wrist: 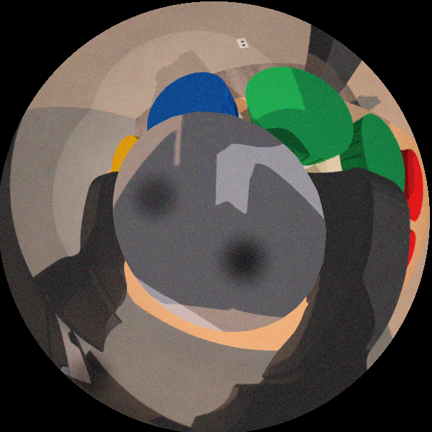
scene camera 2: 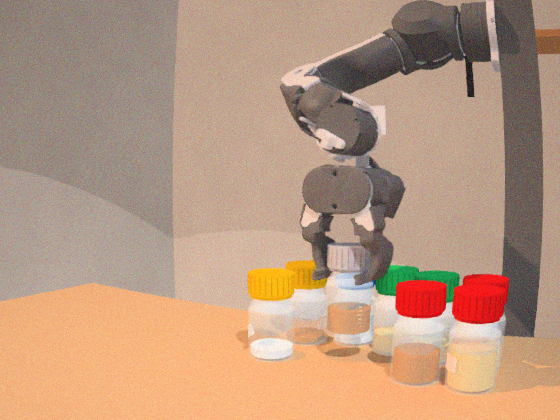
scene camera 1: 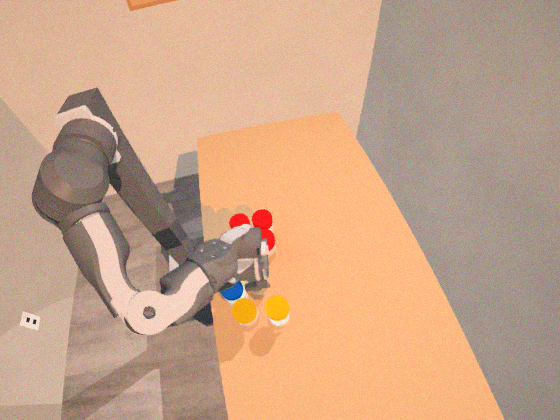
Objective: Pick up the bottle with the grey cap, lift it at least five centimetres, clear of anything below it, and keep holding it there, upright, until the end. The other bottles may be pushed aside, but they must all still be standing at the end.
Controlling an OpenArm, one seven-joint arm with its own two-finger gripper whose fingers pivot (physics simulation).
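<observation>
The bottle with the grey cap (scene camera 2: 348,257) (wrist: 220,220) hangs upright a little above the table (scene camera 1: 350,280) (scene camera 2: 125,360), with brown contents low in its clear body. My gripper (scene camera 1: 261,270) (scene camera 2: 344,272) (wrist: 227,227) is shut on it, one finger on each side around the cap and neck. The gap beneath is small in scene camera 2, with a shadow on the table below. The wrist view shows the cap top between the fingers. In scene camera 1 the gripper hides the bottle.
A blue-capped bottle (scene camera 1: 232,291) (wrist: 195,97) stands close behind. Yellow-capped bottles (scene camera 1: 277,308) (scene camera 2: 271,285) stand to the left in scene camera 2. Green-capped bottles (scene camera 2: 398,280) (wrist: 300,115) and red-capped bottles (scene camera 1: 262,219) (scene camera 2: 421,298) stand to the right. These bottles are upright.
</observation>
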